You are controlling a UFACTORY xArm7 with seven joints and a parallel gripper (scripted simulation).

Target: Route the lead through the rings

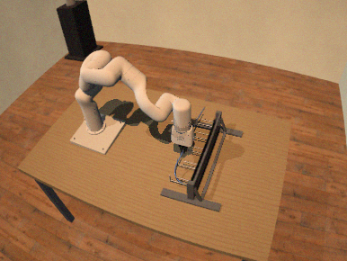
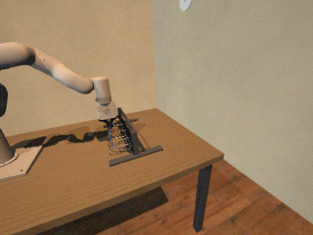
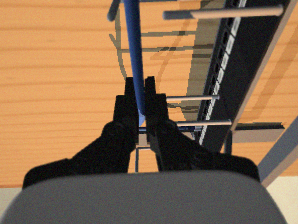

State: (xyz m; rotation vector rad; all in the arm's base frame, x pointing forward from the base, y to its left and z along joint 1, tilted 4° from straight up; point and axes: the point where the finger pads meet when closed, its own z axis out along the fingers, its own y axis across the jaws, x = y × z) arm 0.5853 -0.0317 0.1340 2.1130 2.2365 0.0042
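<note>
Right now my hand is 10 cm short of the dark rack, 6 cm to the right of it and 6 cm above it.
</note>
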